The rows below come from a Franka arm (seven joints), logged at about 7 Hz.
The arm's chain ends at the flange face. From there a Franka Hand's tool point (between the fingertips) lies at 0.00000 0.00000 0.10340 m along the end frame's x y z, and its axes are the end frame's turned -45 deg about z.
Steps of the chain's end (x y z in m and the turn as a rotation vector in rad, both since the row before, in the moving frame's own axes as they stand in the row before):
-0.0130 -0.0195 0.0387 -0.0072 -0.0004 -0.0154
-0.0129 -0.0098 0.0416 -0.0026 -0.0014 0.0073
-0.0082 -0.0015 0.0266 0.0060 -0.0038 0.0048
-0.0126 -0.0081 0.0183 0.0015 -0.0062 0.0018
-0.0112 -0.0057 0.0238 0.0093 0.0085 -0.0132
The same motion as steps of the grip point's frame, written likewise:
0.0040 -0.0225 0.0387 -0.0048 -0.0054 -0.0154
-0.0025 -0.0160 0.0416 -0.0008 -0.0028 0.0073
-0.0046 -0.0076 0.0266 0.0069 0.0016 0.0048
-0.0035 -0.0152 0.0183 0.0054 -0.0033 0.0018
-0.0026 -0.0120 0.0238 0.0006 0.0126 -0.0132

